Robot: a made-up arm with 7 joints.
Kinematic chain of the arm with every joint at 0, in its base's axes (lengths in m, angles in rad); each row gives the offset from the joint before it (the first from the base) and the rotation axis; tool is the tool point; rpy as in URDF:
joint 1: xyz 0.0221 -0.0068 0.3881 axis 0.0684 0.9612 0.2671
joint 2: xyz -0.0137 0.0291 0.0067 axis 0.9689 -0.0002 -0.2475
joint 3: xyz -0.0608 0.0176 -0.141 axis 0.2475 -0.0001 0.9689
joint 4: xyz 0.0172 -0.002 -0.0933 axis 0.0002 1 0
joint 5: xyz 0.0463 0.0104 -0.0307 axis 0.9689 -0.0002 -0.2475
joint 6: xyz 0.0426 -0.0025 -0.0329 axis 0.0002 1 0
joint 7: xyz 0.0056 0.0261 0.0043 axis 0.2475 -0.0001 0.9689
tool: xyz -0.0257 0.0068 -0.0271 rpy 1.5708 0 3.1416
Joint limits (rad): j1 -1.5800..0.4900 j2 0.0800..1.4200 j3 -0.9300..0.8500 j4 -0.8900..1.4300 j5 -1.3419..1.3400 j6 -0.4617..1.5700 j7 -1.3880..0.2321
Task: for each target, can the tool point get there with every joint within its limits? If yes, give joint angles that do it. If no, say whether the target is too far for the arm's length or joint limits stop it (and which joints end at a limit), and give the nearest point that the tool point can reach.
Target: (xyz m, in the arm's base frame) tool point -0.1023 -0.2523 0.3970
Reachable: no: joint limits stop it (at a limit: joint 1, joint 2, joint 3, joint 4, joint 5, joint 6, joint 7) | nearest point -0.0868 -0.0863 0.2200 | short by 0.243 m
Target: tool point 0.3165 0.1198 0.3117
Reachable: yes | joints -1.2195 0.5521 -0.3367 0.1362 -0.2103 0.5840 0.0704
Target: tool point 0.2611 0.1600 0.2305
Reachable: yes | joints -0.8848 0.7259 -0.4608 0.0264 -0.7421 0.4616 0.0067
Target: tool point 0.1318 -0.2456 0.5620
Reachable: no: joint limits stop it (at a limit: joint 1, joint 2, joint 4, joint 6, joint 7) | nearest point 0.2104 -0.1240 0.4199 | short by 0.203 m
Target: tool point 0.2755 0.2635 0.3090
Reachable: yes | joints -1.3662 0.7495 0.4580 1.0274 0.0525 0.3727 -0.8122
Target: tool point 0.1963 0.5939 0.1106
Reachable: no: too far | nearest point 0.1260 0.3583 0.2262 | short by 0.272 m
